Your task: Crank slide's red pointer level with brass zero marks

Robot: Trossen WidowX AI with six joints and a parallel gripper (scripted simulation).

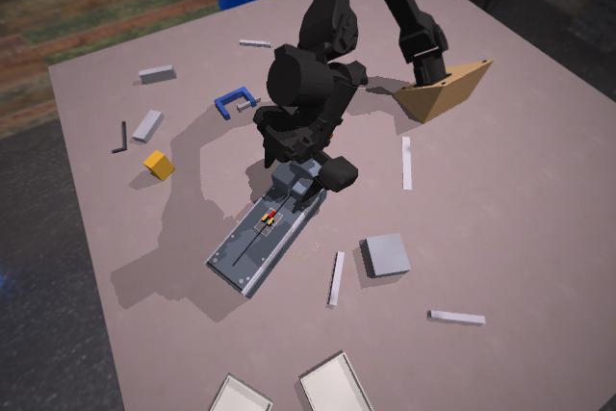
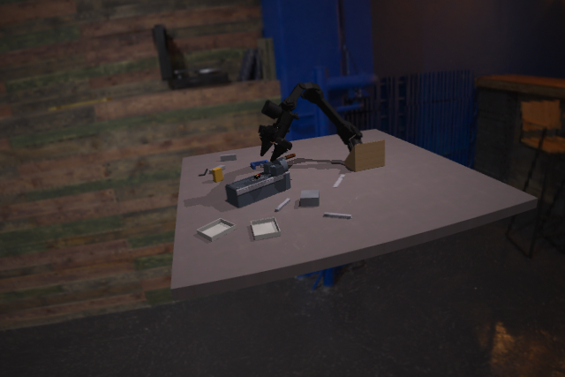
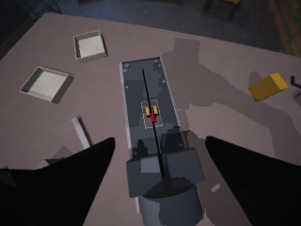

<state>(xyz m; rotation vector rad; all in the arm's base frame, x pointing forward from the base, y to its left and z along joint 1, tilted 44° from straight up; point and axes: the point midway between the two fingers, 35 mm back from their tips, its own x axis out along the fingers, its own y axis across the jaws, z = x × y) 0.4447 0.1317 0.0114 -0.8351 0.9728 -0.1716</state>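
The brown crank handle is 12 cm behind my gripper tip, 5 cm to the right of it and 2 cm below it. Round my gripper tip: grey block 12 cm behind, 18 cm to the left, 13 cm below; yellow block 19 cm ahead, 24 cm to the right, 11 cm below; red pointer 4 cm ahead, 1 cm to the left, 6 cm below.
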